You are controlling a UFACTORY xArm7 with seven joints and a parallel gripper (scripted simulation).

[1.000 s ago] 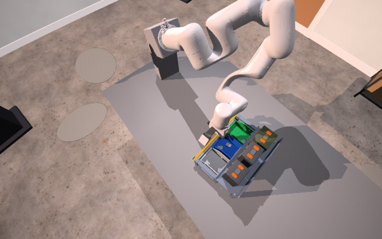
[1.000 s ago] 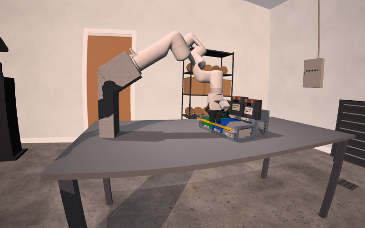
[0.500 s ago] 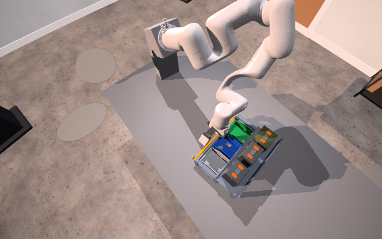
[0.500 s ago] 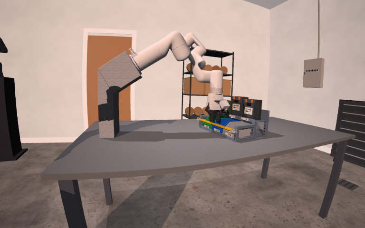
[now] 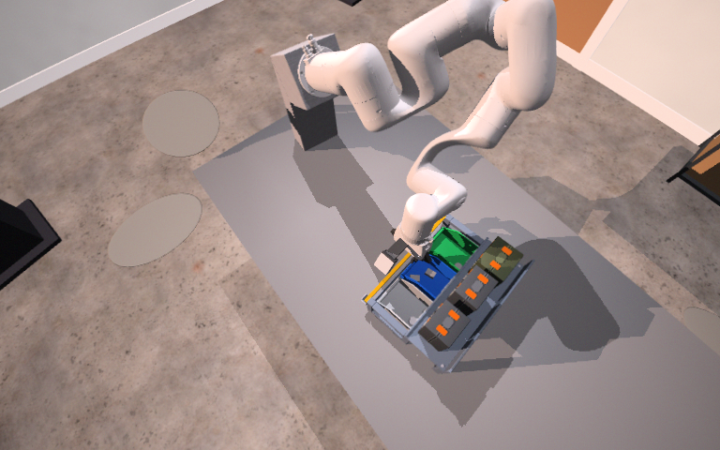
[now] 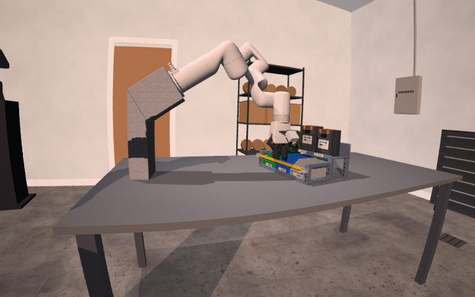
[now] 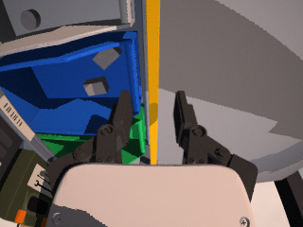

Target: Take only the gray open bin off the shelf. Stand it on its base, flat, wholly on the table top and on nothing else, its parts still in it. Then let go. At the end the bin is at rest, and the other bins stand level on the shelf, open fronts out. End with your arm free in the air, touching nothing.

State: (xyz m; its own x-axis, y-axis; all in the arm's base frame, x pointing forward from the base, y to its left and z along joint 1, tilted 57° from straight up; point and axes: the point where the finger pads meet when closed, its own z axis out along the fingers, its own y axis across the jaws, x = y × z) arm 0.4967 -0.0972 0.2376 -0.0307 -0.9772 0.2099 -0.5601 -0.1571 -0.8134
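My gripper is now 40 mm above the yellow bar. Round my hand: gray open bin 100 mm ahead, 120 mm to the right, 50 mm below; then green bin 110 mm ahead, 110 mm to the left, 50 mm below; then blue bin 100 mm ahead, 10 mm to the right, 50 mm below.
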